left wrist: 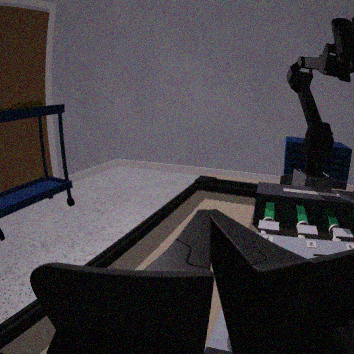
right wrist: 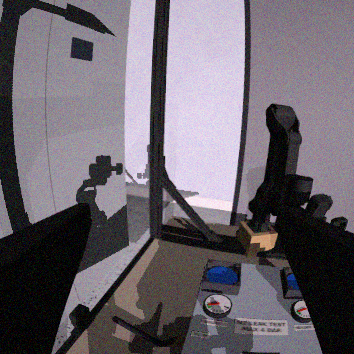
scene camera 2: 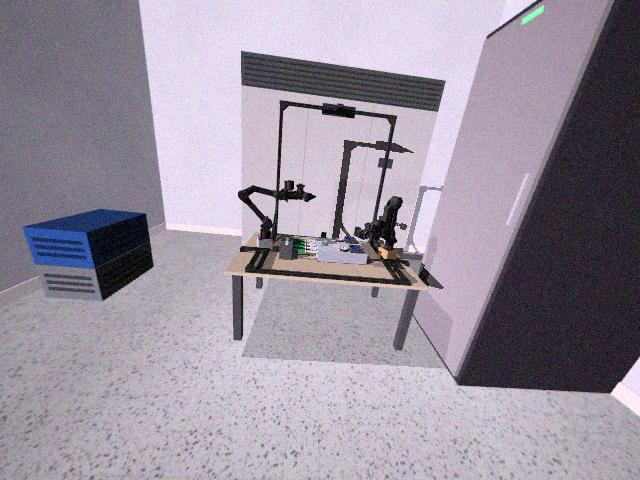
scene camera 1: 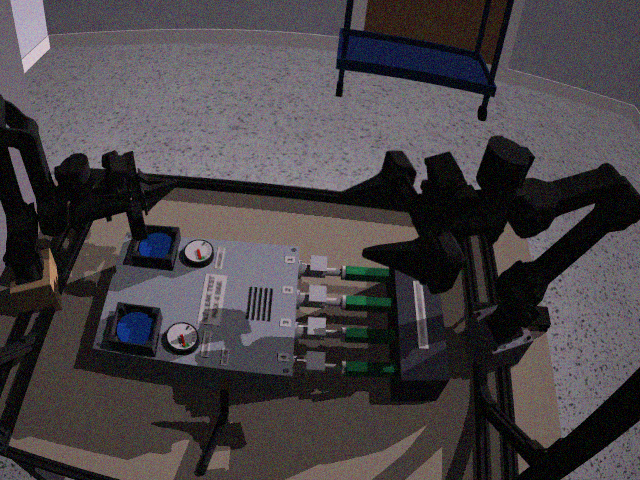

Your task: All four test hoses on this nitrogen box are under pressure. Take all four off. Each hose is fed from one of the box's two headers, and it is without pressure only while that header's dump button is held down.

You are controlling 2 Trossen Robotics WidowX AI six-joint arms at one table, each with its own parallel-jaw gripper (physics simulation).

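Where they show: left gripper, between the fingertips: [left wrist: 206,218] [scene camera 2: 353,234] [scene camera 1: 177,182]; right gripper, between the fingertips: [right wrist: 186,216] [scene camera 2: 314,195] [scene camera 1: 350,223]; left arm's base, origin of its link: [right wrist: 258,226] [scene camera 2: 388,248] [scene camera 1: 29,270]; right arm's base, origin of its link: [left wrist: 312,173] [scene camera 2: 264,237] [scene camera 1: 504,326].
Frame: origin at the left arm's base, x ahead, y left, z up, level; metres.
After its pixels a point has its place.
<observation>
The grey nitrogen box [scene camera 1: 237,281] {y -0.139, x 0.421, z -0.004 m} [scene camera 2: 342,252] {y -0.028, x 0.399, z -0.005 m} [right wrist: 246,316] {y -0.184, x 0.333, z -0.004 m} lies on the table. It has two blue dump buttons, a far one [scene camera 1: 155,245] {y -0.025, x 0.288, z 0.012 m} [right wrist: 293,281] {y -0.041, x 0.282, z 0.012 m} and a near one [scene camera 1: 134,329] {y -0.204, x 0.213, z 0.012 m} [right wrist: 222,274] {y -0.201, x 0.211, z 0.012 m}, each beside a round gauge [scene camera 1: 198,251] {y -0.064, x 0.367, z 0.012 m} [scene camera 1: 182,337] {y -0.240, x 0.294, z 0.012 m}. Four hoses with green sleeves [scene camera 1: 367,272] {y -0.176, x 0.657, z -0.019 m} [scene camera 1: 367,301] {y -0.237, x 0.629, z -0.019 m} [scene camera 1: 366,333] {y -0.301, x 0.599, z -0.019 m} [scene camera 1: 366,368] {y -0.367, x 0.571, z -0.020 m} [left wrist: 269,210] {y -0.171, x 0.654, z -0.019 m} run from the box's right side into a dark block [scene camera 1: 413,324] {y -0.321, x 0.679, z -0.004 m}. My left gripper [scene camera 1: 138,233] [scene camera 2: 361,233] {y 0.000, x 0.347, z 0.130 m} [left wrist: 206,218] {y 0.000, x 0.347, z 0.130 m} is shut and empty, with its tip at the far button's left edge. I cannot tell whether it presses the button. My right gripper [scene camera 1: 382,210] [scene camera 2: 310,196] {y -0.357, x 0.494, z 0.326 m} is open and empty, high above the hoses.
A black frame [scene camera 1: 270,190] {y 0.139, x 0.574, z -0.066 m} [left wrist: 168,207] {y 0.041, x 0.783, z -0.065 m} runs around the table top. A dark rod [scene camera 1: 213,433] {y -0.389, x 0.295, z -0.071 m} lies at the table's front. A blue cart [scene camera 1: 413,59] [left wrist: 31,189] stands on the floor behind the table. A blue cabinet [scene camera 2: 109,248] stands at the left wall.
</observation>
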